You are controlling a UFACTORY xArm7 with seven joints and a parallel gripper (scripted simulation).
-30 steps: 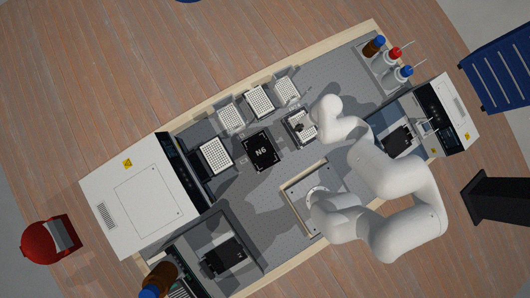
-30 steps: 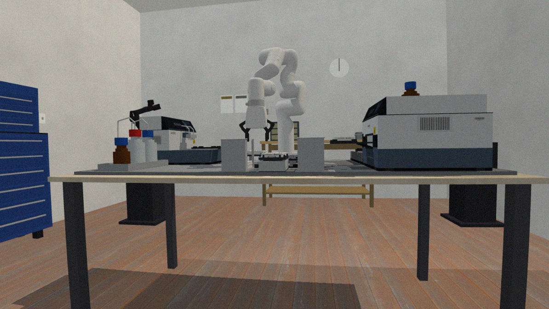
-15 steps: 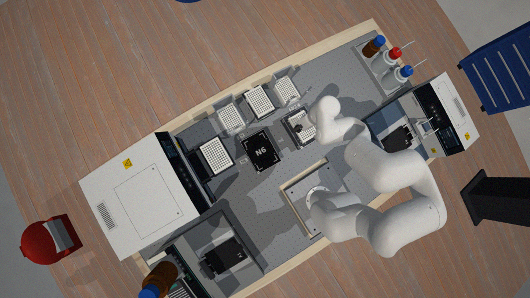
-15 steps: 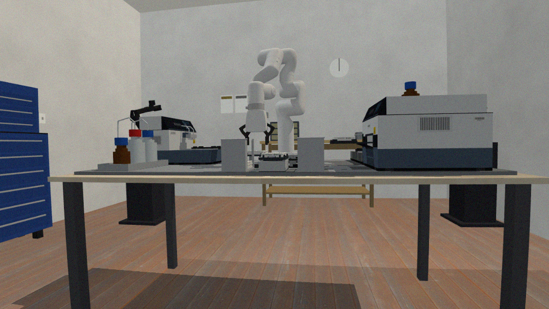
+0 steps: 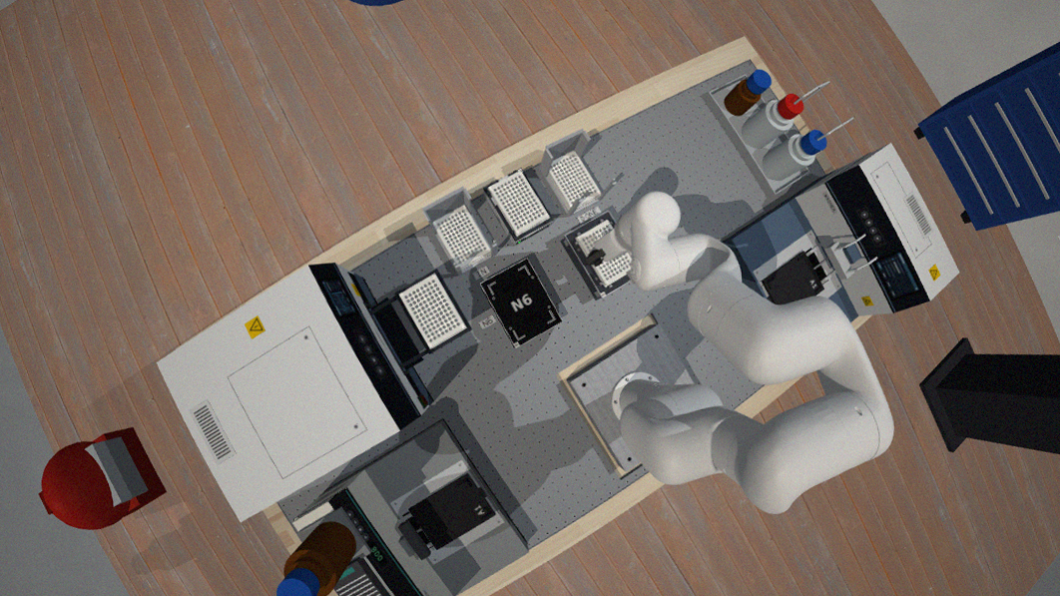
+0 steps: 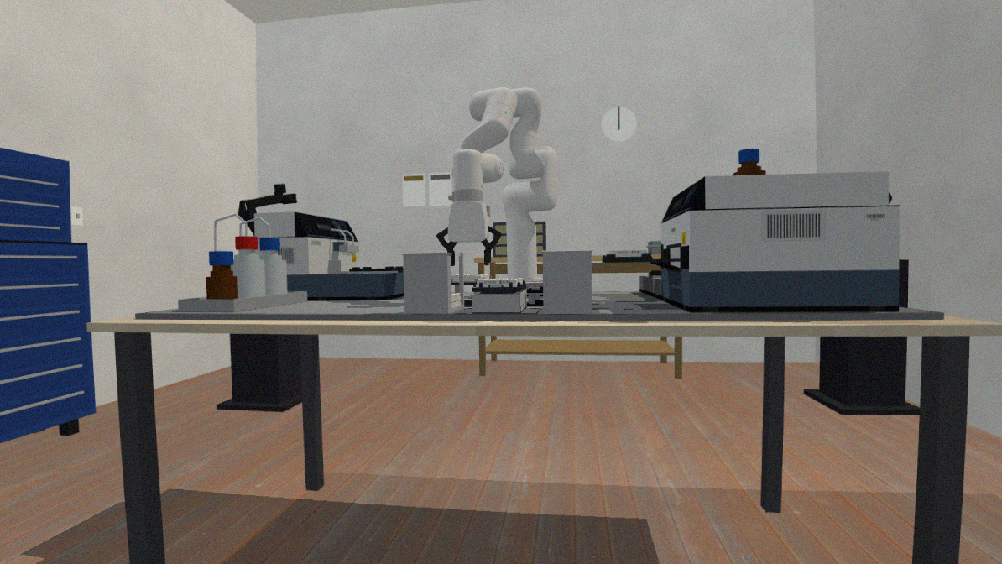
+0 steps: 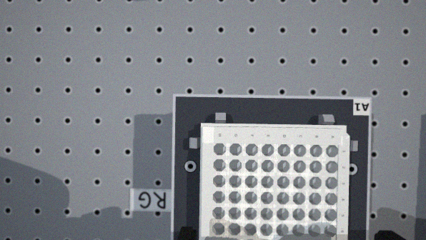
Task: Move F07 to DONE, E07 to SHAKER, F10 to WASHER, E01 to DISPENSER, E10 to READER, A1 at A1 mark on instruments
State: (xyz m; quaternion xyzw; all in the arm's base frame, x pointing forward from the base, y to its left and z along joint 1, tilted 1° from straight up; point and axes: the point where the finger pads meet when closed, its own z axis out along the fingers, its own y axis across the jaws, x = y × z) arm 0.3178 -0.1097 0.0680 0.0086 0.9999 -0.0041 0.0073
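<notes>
The regrip nest RG lies 50 mm below my hand. Also, from my hand: washer nest: 370 mm to the right, 310 mm behind, 20 mm below; black recovery nest N6: 220 mm to the left, 70 mm below, 10 mm ahead; A1 mark: 70 mm behind, 60 mm to the left, 50 mm below.
</notes>
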